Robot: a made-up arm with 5 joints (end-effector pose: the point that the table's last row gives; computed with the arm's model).
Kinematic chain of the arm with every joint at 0, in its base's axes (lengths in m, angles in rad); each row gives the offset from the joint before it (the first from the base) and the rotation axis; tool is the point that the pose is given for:
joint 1: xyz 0 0 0.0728 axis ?
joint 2: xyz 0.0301 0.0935 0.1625 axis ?
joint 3: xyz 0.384 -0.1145 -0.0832 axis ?
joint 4: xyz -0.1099 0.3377 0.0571 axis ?
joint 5: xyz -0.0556 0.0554 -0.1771 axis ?
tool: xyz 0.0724 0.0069 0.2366
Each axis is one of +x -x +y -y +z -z.
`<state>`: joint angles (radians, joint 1 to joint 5).
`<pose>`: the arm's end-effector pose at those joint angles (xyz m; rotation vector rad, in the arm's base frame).
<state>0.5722 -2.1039 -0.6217 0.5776 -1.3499</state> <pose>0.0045 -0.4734 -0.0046 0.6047 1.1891 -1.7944</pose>
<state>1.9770 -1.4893 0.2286 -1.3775 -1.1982</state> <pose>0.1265 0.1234 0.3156 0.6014 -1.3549 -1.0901</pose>
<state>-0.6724 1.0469 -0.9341 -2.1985 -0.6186</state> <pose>0.1324 0.2785 0.2268 0.9655 -0.0847 -1.0866</pose>
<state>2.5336 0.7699 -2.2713 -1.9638 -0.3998</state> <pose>0.3805 -0.2004 0.0950 -1.6484 -1.5314 2.1109</pose>
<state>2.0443 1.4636 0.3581 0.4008 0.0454</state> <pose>-0.1571 0.1253 -0.4076 -1.0189 1.7557 0.8506</pose>
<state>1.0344 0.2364 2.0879 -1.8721 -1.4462</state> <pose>0.3100 0.3015 0.1154 1.8284 2.0798 -1.1574</pose>
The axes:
joint 1: -x
joint 2: +z
joint 3: +x
joint 4: +z
joint 5: -y

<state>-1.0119 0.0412 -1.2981 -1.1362 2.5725</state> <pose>0.2671 0.4091 -0.3290 -1.5405 -2.3917 -0.1205</pose>
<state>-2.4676 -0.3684 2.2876 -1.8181 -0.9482</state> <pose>0.2359 0.0048 -0.2107 -0.3384 -0.4813 -1.2674</pose>
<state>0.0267 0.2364 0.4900 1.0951 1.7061</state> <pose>0.1066 0.1249 0.1250 1.4713 -1.5893 0.5891</pose>
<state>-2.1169 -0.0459 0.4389 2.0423 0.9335</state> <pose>0.3390 -0.2005 0.0069 -1.5698 2.2014 0.0523</pose>
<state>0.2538 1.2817 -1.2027 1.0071 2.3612</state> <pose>0.3252 0.0473 -0.0805 1.3743 -0.7029 2.4597</pose>
